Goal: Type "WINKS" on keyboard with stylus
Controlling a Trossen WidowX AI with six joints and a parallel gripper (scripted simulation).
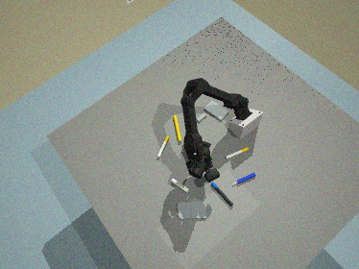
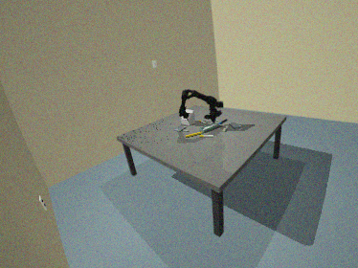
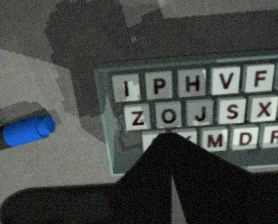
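Right now my gripper tip is 160 mm to the right of the blue stylus, 80 mm past it and 30 mm above it. Round my gripper tip: grey stylus tip 150 mm to the left, 50 mm behind, 30 mm below; grey card 180 mm ahead, 100 mm to the left, 30 mm below; white stick 140 mm ahead, 30 mm below, 20 mm to the right.
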